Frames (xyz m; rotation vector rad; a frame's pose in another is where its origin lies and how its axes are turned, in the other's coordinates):
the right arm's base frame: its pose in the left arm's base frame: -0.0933 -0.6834 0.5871 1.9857 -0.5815 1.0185
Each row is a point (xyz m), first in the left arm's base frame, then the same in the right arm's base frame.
Working: the left arm's base frame: its pose in the right arm's base frame: -0.4539 -0.7159 -0.3191 -1.9857 0.5815 -1.0185

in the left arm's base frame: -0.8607 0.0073 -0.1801
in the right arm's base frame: -1.0911 -0.2074 -0.6490
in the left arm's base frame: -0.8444 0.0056 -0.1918
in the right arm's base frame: -1.0914 -0.2230 -0.6362
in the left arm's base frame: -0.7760 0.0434 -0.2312
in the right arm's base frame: -1.0862 -0.3094 -0.6231
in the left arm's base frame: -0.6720 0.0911 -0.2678
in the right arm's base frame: -1.0590 -0.4247 -0.6032
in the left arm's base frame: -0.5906 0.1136 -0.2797
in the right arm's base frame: -1.0233 -0.4989 -0.5811
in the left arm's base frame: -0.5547 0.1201 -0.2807
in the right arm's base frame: -1.0040 -0.5278 -0.5701
